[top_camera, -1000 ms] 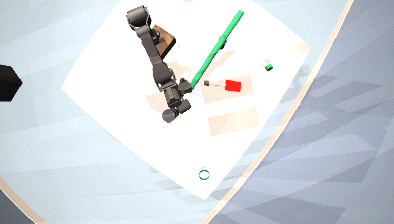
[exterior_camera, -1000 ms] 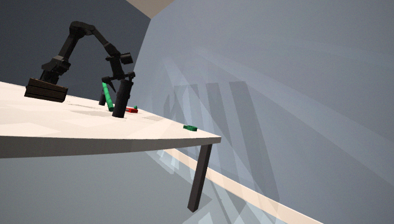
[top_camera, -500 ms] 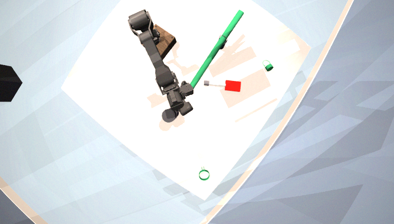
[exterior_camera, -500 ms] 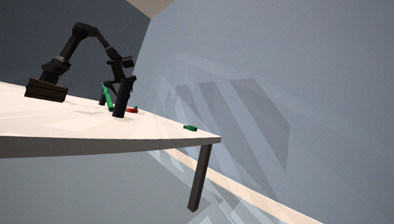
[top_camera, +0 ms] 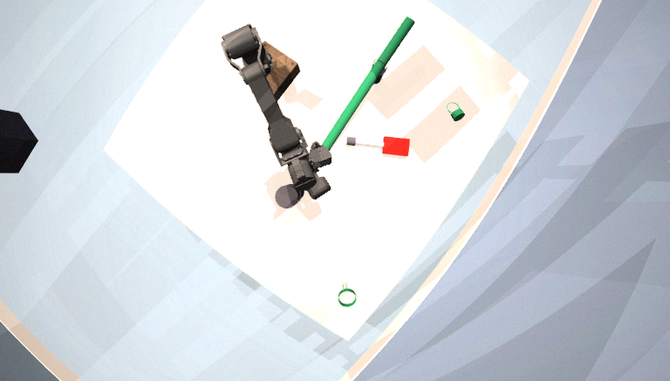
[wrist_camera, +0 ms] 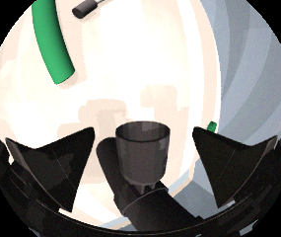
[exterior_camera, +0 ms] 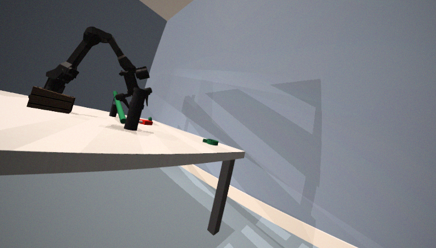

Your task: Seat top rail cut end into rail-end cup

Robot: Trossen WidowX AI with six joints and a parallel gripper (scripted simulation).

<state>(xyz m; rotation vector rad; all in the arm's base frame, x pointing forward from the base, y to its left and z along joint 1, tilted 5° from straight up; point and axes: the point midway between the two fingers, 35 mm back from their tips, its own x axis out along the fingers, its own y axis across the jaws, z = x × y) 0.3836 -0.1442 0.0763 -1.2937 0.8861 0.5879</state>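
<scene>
The dark rail-end cup is 10 mm behind my gripper tip, 20 mm to the right of it and 10 mm above it. The rest, counted from my gripper tip: green cup fitting: 190 mm ahead, 540 mm to the left, 100 mm below; then dark bar: 580 mm behind, 610 mm to the left, 90 mm below.
</scene>
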